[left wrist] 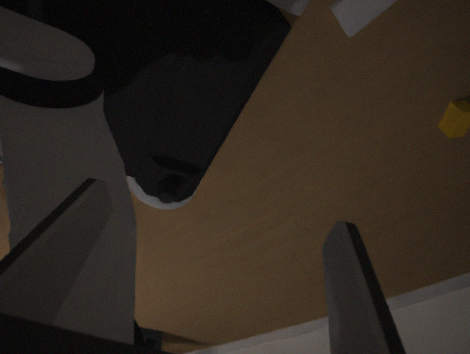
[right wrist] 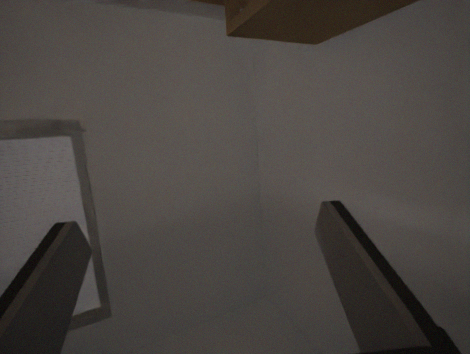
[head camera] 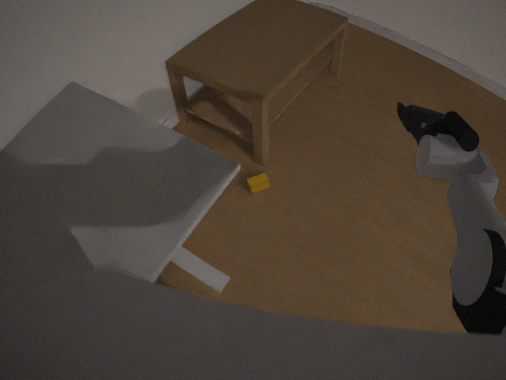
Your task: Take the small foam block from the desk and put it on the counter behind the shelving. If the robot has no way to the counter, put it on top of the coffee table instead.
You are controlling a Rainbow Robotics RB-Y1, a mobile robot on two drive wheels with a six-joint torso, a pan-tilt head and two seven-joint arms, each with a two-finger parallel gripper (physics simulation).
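Frame: origin at the robot's base, x left, y back, z up, level; millimetres.
Seen in the pictures: left gripper, between the fingertips: [left wrist: 217, 215]; right gripper, between the fingertips: [right wrist: 206, 225] [head camera: 419, 112].
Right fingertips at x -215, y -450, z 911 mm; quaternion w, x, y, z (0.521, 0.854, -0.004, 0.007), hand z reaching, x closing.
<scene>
A point is followed by its place in that frame.
A small yellow block [head camera: 258, 183] {x 231, y -704, z 60 mm} [left wrist: 455, 120] {x 235, y -698, z 48 mm} lies on the wooden floor near the front leg of the brown coffee table [head camera: 260, 45] {x 332, y -1228, z 450 mm}. A pale grey flat top [head camera: 125, 190] {x 451, y -210, z 720 mm}, which may be the desk, stands left of the block in the head view. My right gripper [head camera: 407, 117] [right wrist: 206, 225] {x -216, y -450, z 911 mm} is open and empty, to the right of the block and the coffee table in the head view. My left gripper [left wrist: 217, 215] {x 197, y 45, z 553 mm} is open and empty, with the block off to the right in its wrist view. I cannot identify the counter or the shelving.
A white foot [head camera: 202, 270] [left wrist: 360, 15] sticks out over the floor by the grey top. The dark robot base [left wrist: 185, 110] {x 19, y 28, z 191 mm} shows in the left wrist view. A wooden piece [right wrist: 320, 22] {x 309, y -1553, z 450 mm} and a grey-framed panel [right wrist: 40, 175] {x -1217, y -2013, z 1073 mm} show in the right wrist view. Walls stand beyond the floor.
</scene>
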